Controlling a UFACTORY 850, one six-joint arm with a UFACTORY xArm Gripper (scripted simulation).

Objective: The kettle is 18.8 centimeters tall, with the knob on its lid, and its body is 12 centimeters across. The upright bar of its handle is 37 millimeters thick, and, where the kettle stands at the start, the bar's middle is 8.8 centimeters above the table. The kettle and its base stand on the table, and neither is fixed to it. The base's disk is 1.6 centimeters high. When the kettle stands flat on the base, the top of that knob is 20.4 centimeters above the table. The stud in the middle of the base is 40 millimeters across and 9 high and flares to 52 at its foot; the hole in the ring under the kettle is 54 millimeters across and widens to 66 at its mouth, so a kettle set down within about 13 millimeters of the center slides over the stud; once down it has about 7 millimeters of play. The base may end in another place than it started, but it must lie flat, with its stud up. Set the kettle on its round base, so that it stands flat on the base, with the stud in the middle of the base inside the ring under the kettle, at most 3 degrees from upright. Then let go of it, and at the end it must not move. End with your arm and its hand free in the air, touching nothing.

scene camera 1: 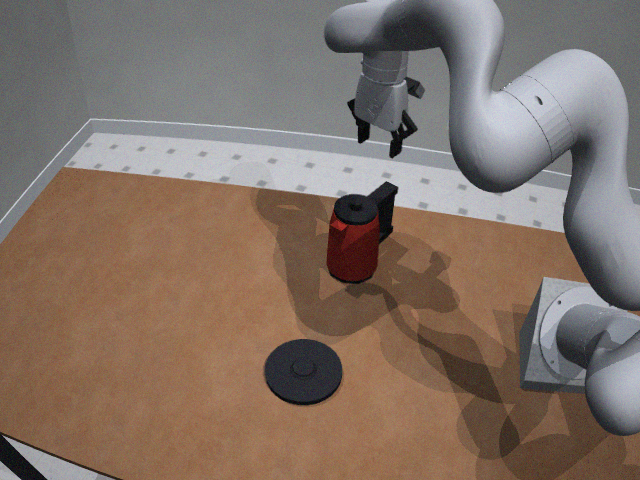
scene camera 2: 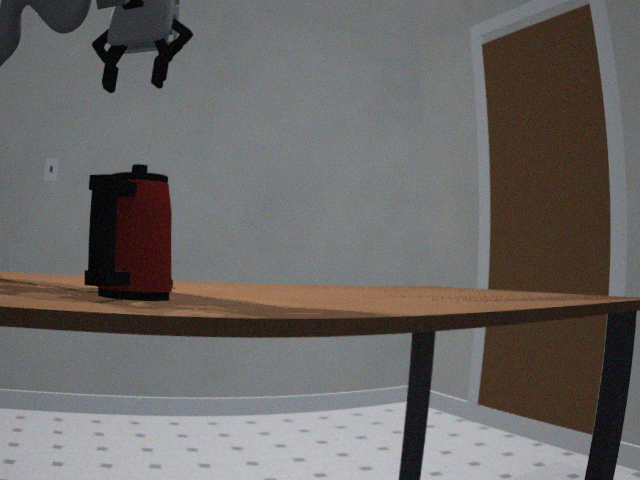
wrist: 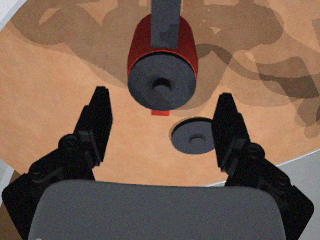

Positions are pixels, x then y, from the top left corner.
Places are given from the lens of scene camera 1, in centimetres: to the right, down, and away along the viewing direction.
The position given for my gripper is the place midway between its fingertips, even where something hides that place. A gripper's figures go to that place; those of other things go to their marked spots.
my gripper [scene camera 1: 378, 147]: 12, -19, 109
black round base [scene camera 1: 301, 382]: -4, 27, 100
